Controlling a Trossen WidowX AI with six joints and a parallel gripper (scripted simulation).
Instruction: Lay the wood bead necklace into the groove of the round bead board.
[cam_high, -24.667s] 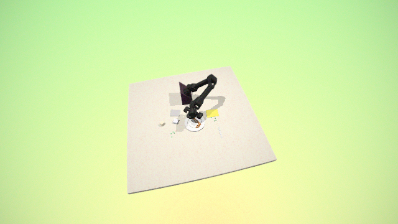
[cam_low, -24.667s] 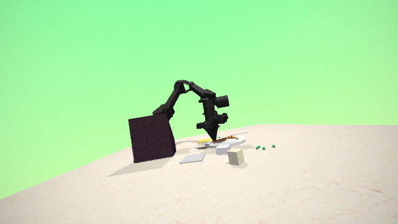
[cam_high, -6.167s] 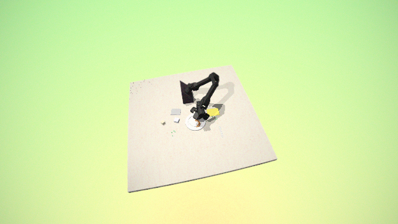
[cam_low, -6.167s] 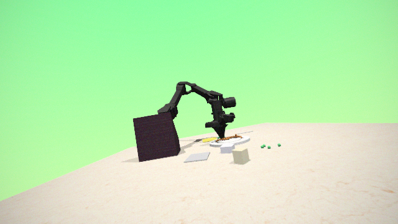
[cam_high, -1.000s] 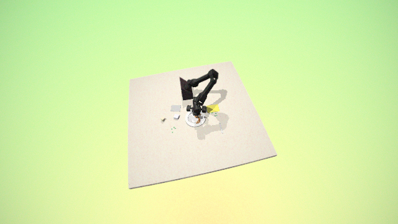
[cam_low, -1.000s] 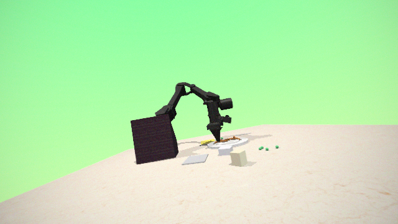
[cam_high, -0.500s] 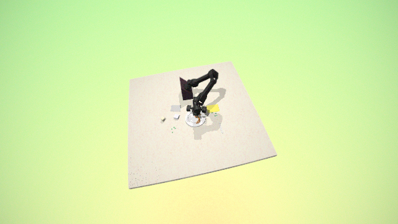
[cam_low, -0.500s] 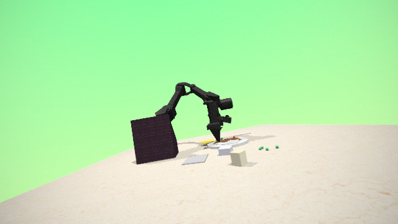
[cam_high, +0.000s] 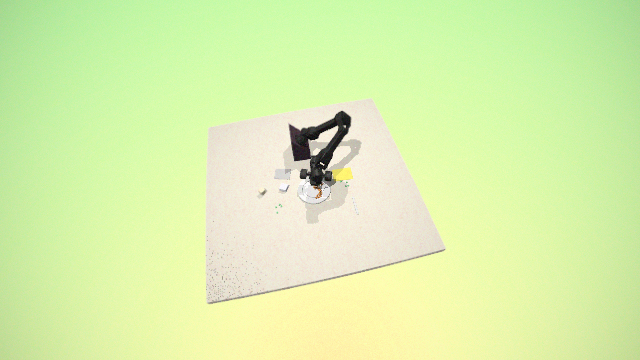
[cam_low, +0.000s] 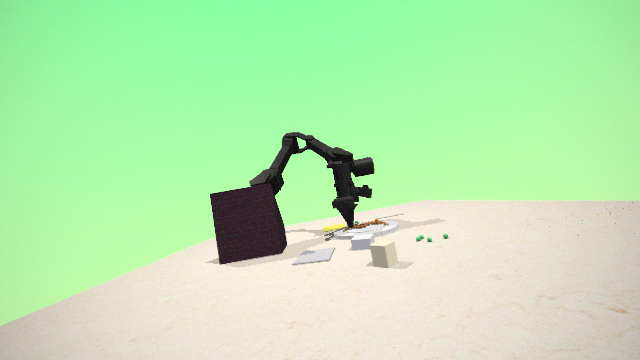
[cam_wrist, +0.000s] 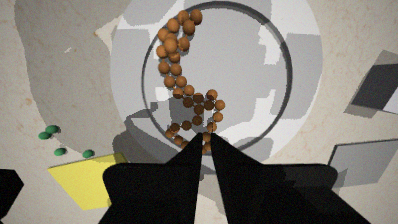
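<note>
My gripper tip is 4 cm short of the round white bead board, 2 cm to the left of it and 1 cm above it. From my gripper tip the other things lie so: thin white strip (19 cm ahead, 20 cm to the left, 1 cm below); then yellow card (5 cm behind, 17 cm to the left, 2 cm below); then grey flat plate (12 cm behind, 20 cm to the right, 2 cm below).
</note>
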